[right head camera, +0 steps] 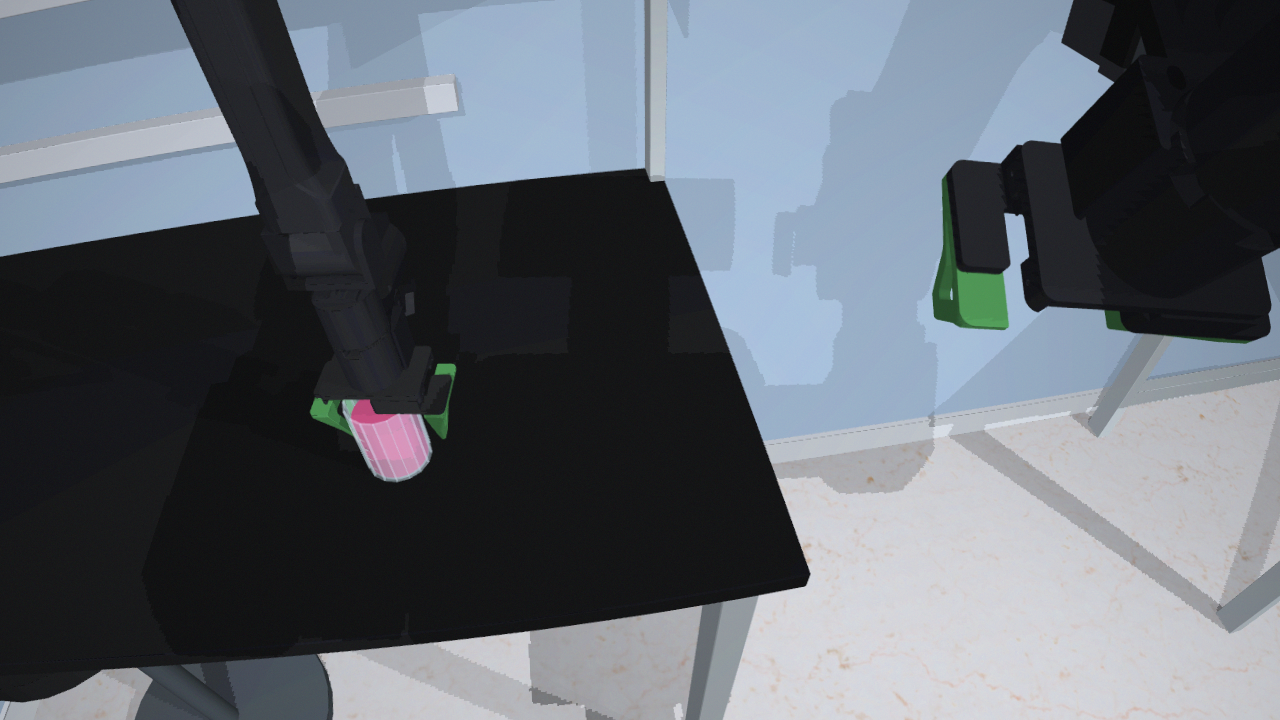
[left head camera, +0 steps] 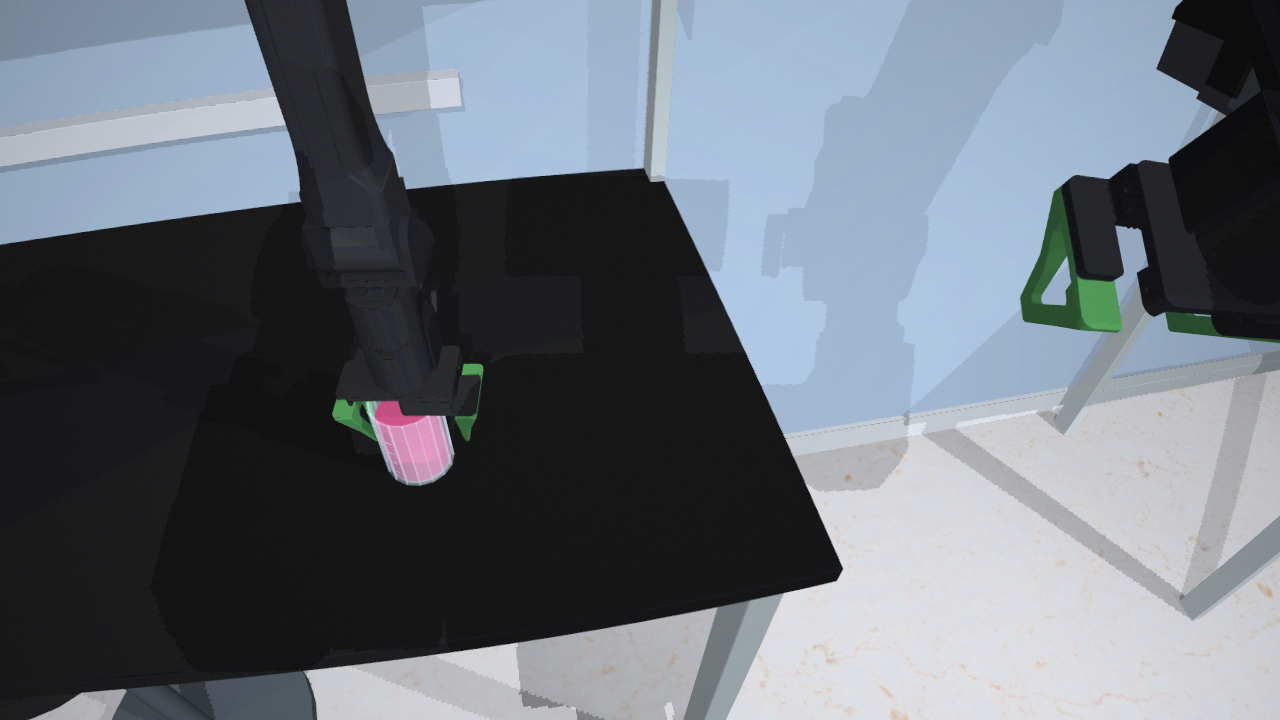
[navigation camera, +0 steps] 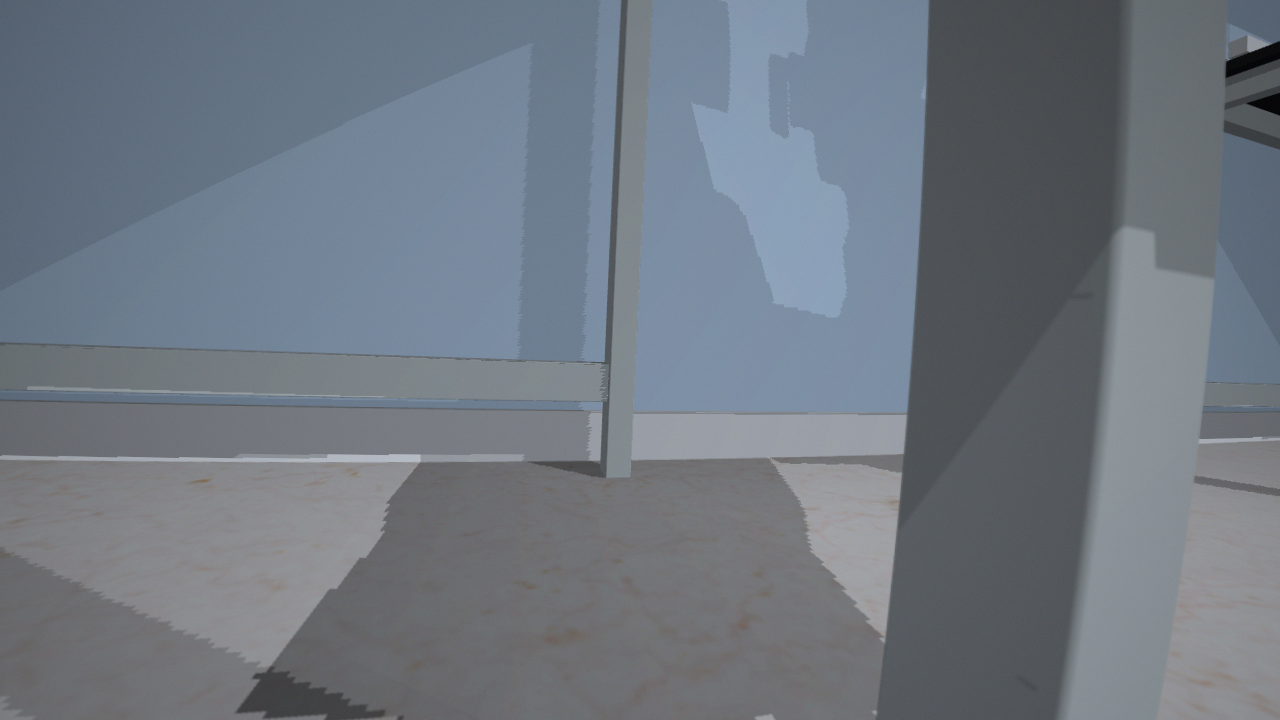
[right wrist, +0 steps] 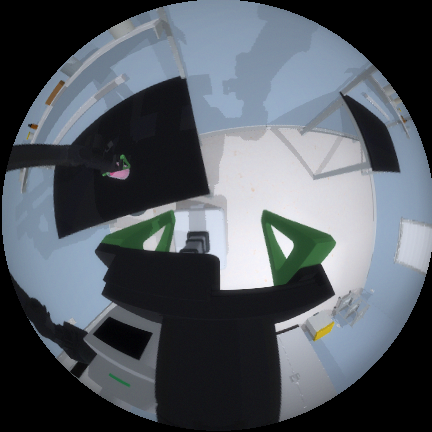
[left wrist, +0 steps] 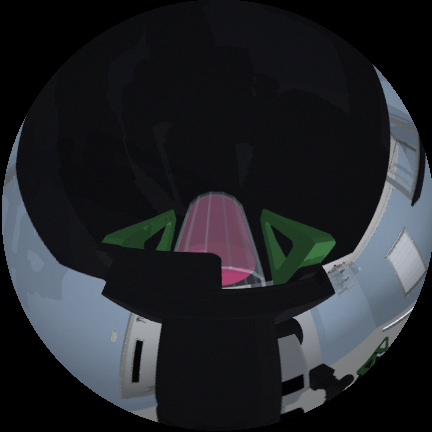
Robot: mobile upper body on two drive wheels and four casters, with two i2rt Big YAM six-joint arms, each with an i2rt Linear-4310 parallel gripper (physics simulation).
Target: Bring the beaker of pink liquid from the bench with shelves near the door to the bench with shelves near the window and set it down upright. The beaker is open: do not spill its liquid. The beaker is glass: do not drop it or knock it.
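Observation:
The glass beaker of pink liquid [left head camera: 416, 456] [right head camera: 393, 452] [left wrist: 217, 227] [right wrist: 120, 173] stands upright on the black bench top [left head camera: 608, 492] [right head camera: 581, 492] [left wrist: 215, 110] [right wrist: 160, 165]. My left gripper [left head camera: 418, 437] [right head camera: 396, 434] [left wrist: 217, 213] is open, with its green fingers on either side of the beaker. In the left wrist view a gap shows beside each fingertip; the gripper body hides part of the rim. My right gripper [left head camera: 1150, 326] [right head camera: 1074, 326] [right wrist: 217, 214] is open and empty, off to the right of this bench. Another black bench top [right wrist: 375, 137] shows in the right wrist view.
A pale rail [left head camera: 443, 92] [right head camera: 438, 95] runs behind the bench, near my left arm. A grey bench leg [left head camera: 729, 658] [navigation camera: 1011, 358] stands close before the navigation camera. A dark round base [left head camera: 277, 698] [right head camera: 286, 689] is under the front edge. A white panel [right wrist: 412, 245] is on the wall.

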